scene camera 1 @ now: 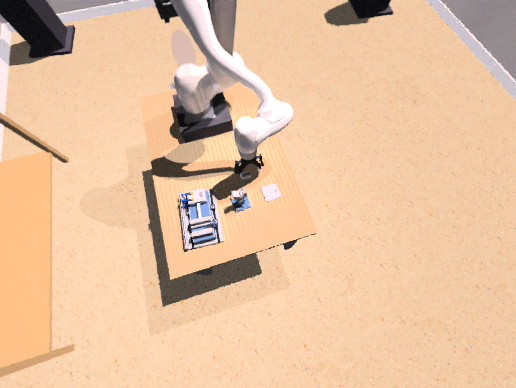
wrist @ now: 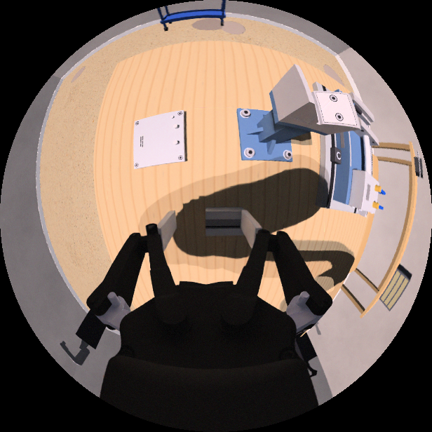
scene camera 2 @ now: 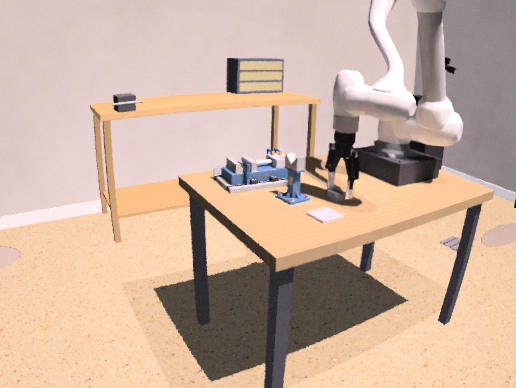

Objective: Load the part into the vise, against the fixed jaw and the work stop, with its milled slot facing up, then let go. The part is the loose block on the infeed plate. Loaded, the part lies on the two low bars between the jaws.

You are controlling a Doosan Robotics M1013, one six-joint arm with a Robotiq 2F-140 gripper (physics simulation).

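Note:
The part, a small grey block, lies on the wooden table in the arm's shadow, off the white plate. A dark band runs along it in the wrist view; I cannot tell surely whether this is the slot. My gripper is open and points down, its fingers on either side of the block. The right finger in the wrist view is close to the block's end; the left stands apart from it. The blue and grey vise holds no visible part.
A blue stand with a tilted grey block-shaped top rises between plate and vise. Blue and yellow fittings are on the vise's end. A workbench stands beyond the table.

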